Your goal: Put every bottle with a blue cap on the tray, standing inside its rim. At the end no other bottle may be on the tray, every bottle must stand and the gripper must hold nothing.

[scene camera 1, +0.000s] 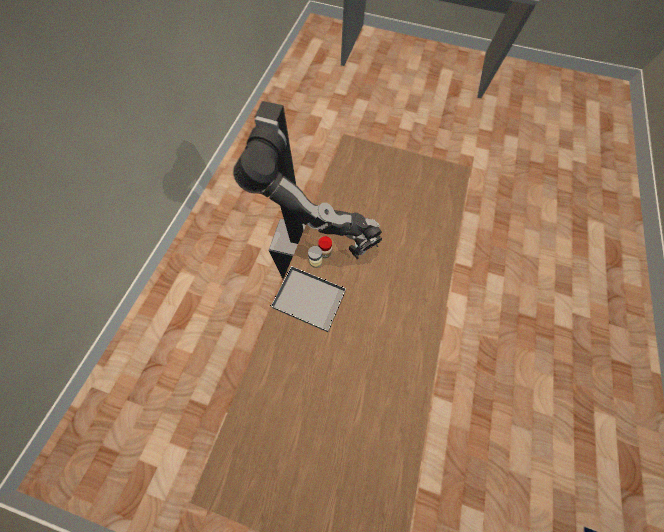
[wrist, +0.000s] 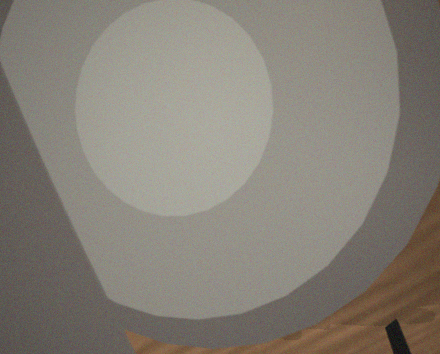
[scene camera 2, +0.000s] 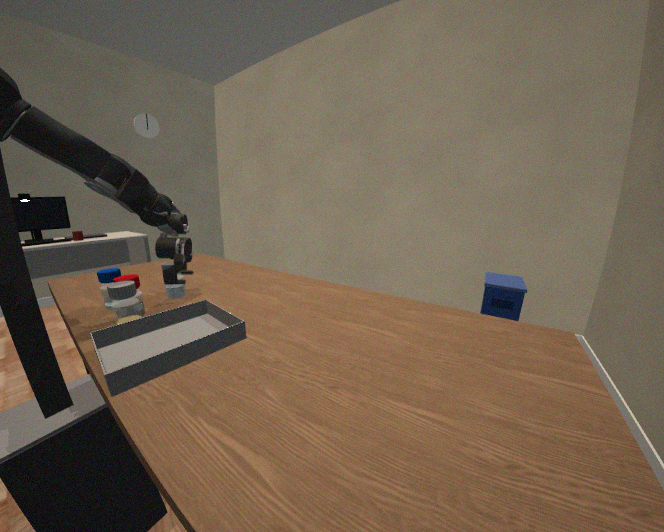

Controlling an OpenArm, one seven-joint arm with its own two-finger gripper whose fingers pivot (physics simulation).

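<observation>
My gripper [scene camera 1: 366, 250] [scene camera 2: 178, 276] is open around a bottle with a pale body [scene camera 2: 175, 290] that stands on the table. Its light grey cap [wrist: 175, 110] fills much of the wrist view, with a dark finger part at the lower right. A blue-capped bottle [scene camera 2: 109, 273] stands behind the others in scene camera 2; the arm hides it in scene camera 1. A red-capped bottle [scene camera 1: 325, 244] [scene camera 2: 129, 280] and a grey-capped bottle [scene camera 1: 314, 254] [scene camera 2: 121, 289] with yellowish contents stand close together beside the tray [scene camera 1: 307, 299] [scene camera 2: 177, 355]. No bottle stands on the tray.
The wooden table [scene camera 1: 365, 387] [scene camera 2: 387, 415] carries the tray near its edge on the arm's side. The dark arm post [scene camera 1: 289, 182] [scene camera 2: 30, 310] rises beside that edge. The forearm [scene camera 1: 299, 205] [scene camera 2: 72, 141] reaches over the bottle area.
</observation>
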